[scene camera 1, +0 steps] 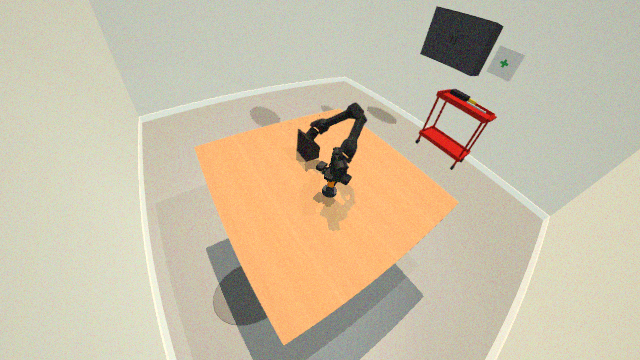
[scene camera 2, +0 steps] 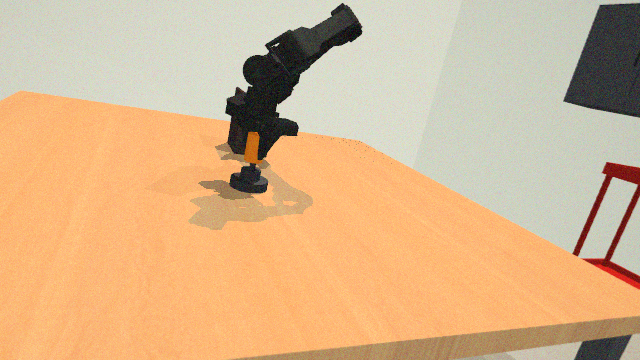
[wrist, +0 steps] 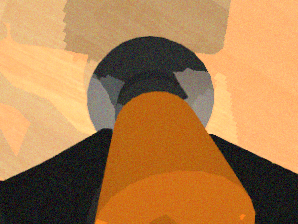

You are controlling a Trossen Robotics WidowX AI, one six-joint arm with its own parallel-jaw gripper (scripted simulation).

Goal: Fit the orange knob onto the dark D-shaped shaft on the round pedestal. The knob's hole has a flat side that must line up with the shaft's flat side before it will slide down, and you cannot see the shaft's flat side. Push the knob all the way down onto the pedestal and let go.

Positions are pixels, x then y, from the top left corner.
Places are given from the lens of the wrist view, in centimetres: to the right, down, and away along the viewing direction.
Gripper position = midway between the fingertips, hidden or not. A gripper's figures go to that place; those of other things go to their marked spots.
my gripper (wrist: 158, 141): 0, 1, 10
orange knob (wrist: 161, 157): 0, 1, 5
round pedestal (wrist: 143, 64): 0, -3, 14
The marked spots on the round pedestal and the orange knob are 10 cm apart.
